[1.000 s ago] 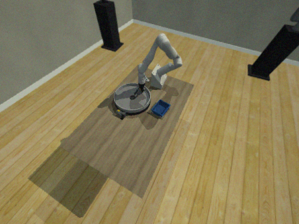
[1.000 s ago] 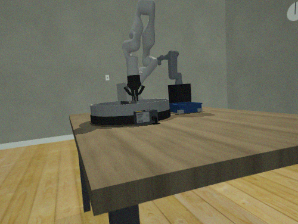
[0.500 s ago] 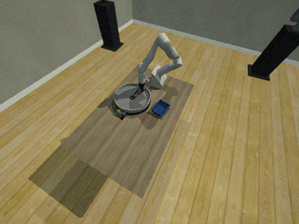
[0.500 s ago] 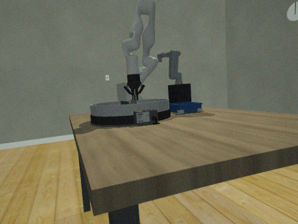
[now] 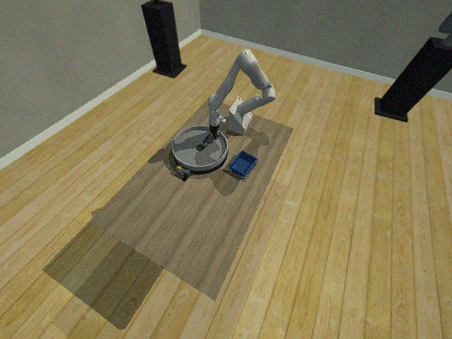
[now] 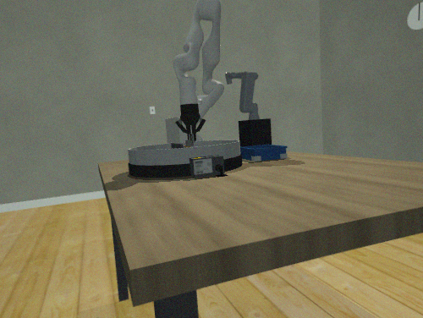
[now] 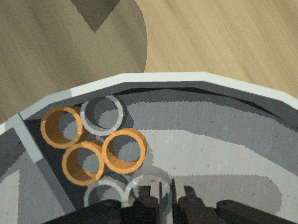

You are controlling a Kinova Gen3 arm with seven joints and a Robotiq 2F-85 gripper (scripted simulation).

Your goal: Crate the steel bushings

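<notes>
Now: the blue crate 28 cm to the left of my hand, 9 cm ahead of it and 8 cm below it. Also, from my hand: grey turning table (12 cm ahead, 7 cm to the right, 6 cm below).
</notes>
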